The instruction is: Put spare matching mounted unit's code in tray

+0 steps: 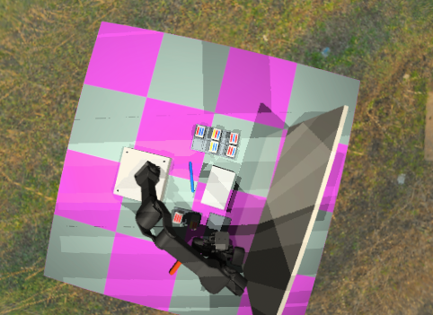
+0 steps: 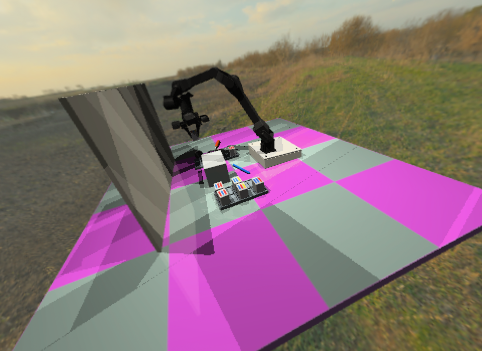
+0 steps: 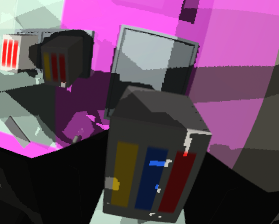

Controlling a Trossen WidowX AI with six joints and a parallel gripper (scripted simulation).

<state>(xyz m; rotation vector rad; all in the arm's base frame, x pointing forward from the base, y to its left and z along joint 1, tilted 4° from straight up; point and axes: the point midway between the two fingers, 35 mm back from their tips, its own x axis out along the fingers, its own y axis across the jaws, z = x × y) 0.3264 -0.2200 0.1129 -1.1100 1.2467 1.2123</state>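
Right now the dark tray is 160 mm below my gripper tip. From my gripper tip the other things lie so: blue pen 220 mm to the left, 150 mm below, 150 mm behind; mounted unit 210 mm to the left, 110 mm below, 30 mm behind; grey spare block 20 mm above.
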